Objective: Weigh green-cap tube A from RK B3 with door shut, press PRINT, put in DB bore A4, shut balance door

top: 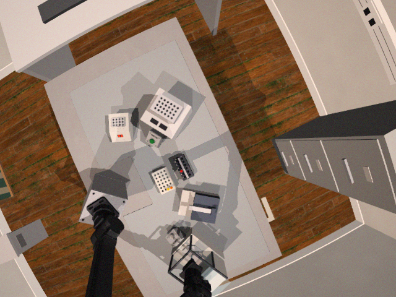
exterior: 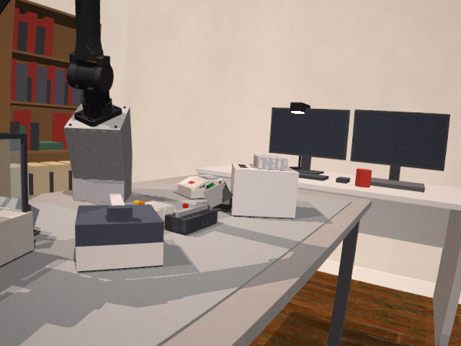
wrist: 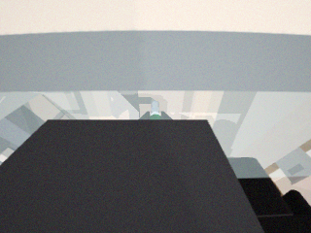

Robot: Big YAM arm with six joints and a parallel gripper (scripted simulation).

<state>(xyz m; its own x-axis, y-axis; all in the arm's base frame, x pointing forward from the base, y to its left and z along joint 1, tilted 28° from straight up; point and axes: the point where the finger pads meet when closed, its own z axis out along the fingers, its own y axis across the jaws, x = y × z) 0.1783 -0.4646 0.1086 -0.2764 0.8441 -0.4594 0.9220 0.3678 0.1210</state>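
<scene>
Right now my hand is 5 cm above the pale pan. Also, from my hand: spectrophotometer 18 cm ahead, 21 cm to the left, 6 cm below; tinted glass pane 3 cm ahead, 8 cm to the right, 8 cm above; white print key 4 cm behind, 14 cm to the left, 6 cm below.
</scene>
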